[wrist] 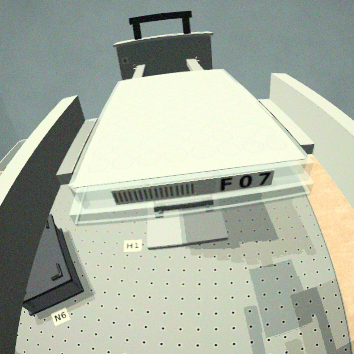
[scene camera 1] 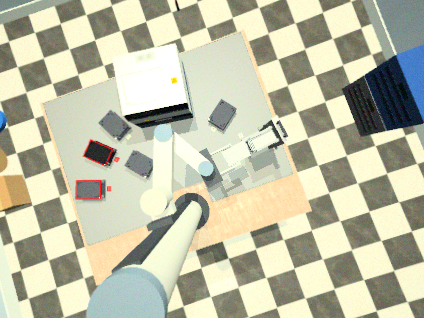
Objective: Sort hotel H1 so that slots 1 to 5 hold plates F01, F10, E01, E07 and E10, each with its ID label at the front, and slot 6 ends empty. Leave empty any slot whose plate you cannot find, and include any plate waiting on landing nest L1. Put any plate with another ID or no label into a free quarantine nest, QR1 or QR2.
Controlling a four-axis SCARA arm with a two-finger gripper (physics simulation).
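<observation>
My gripper is shut on plate F07, with a finger along each side. The pale plate F07 is level, and its barcode and ID label face the wrist camera. In scene camera 1 the plate is out in front of hotel H1, on the arm side. In the wrist view the hotel's back wall and black handle rise beyond the plate, and its base shows below the plate's front edge. The plate hides the hotel's slots in the wrist view. Pale plates show in the hotel from above, with IDs unreadable.
Nest N6 is dark grey. Two more grey nests stand left of the arm. Two red-edged nests are at the far left, labels unreadable. A white instrument stands at the back.
</observation>
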